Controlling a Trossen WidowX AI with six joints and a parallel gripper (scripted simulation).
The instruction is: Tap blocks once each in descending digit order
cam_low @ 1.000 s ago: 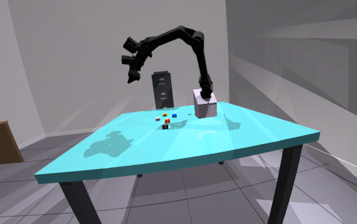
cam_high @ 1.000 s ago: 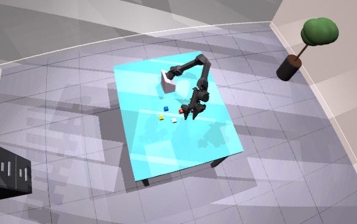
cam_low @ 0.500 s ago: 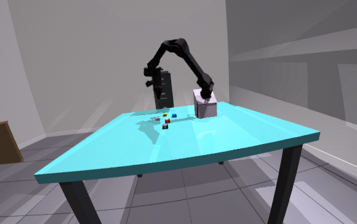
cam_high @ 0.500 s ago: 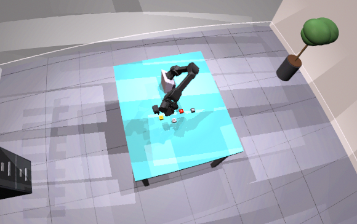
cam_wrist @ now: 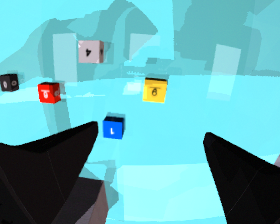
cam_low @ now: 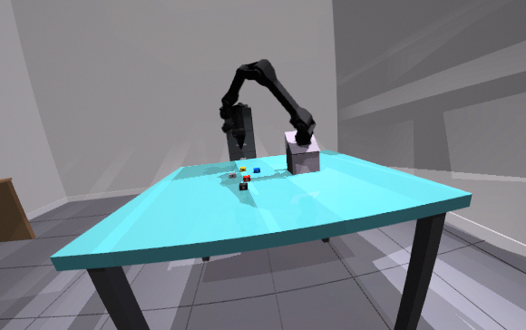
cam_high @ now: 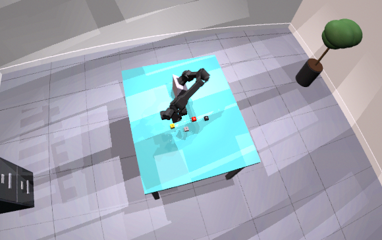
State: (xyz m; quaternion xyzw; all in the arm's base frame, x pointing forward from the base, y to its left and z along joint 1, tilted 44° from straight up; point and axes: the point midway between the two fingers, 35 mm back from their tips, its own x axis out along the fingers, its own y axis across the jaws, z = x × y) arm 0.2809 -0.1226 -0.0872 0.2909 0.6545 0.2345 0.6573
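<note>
My gripper tip is now 10 mm to the left of the yellow block and 120 mm above it. The rest, counted from my gripper tip: blue block (60 mm behind, 60 mm to the left, 120 mm below); white block (60 mm ahead, 90 mm to the left, 120 mm below); red block (180 mm to the left, 120 mm below).
</note>
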